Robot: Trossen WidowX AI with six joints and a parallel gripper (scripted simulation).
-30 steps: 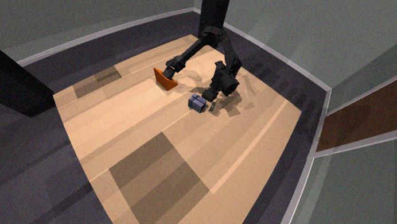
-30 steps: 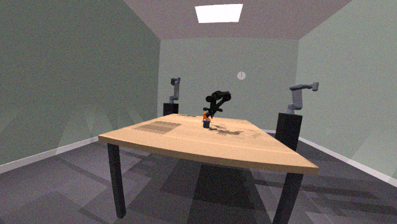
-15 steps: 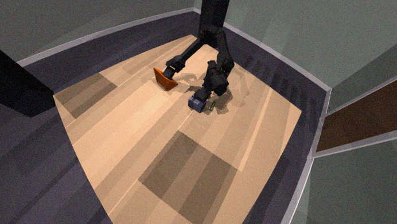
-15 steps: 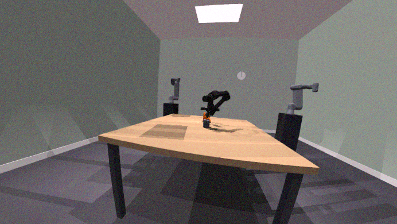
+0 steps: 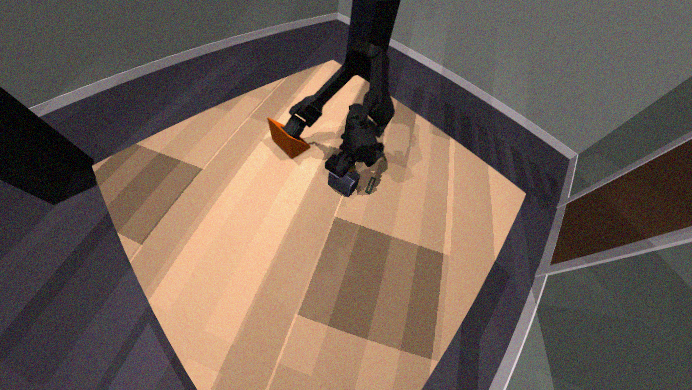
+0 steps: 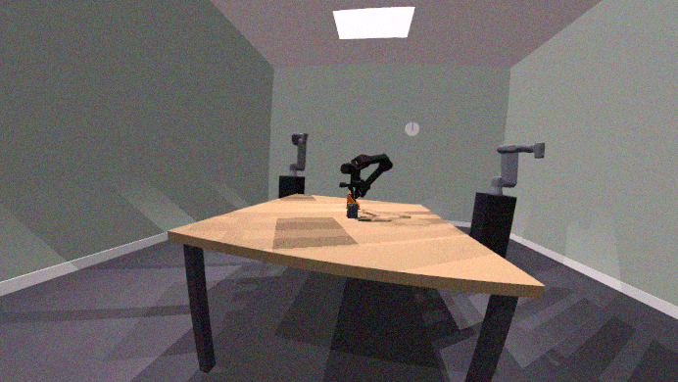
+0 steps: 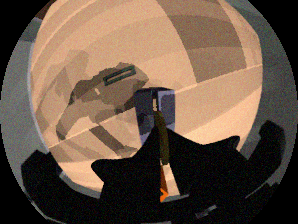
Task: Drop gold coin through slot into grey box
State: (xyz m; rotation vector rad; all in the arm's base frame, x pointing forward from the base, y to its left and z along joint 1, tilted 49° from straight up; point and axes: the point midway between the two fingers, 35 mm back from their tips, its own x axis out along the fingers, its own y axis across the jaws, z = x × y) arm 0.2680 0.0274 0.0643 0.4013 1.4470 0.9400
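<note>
The gold coin is 2 cm above my gripper tip.
</note>
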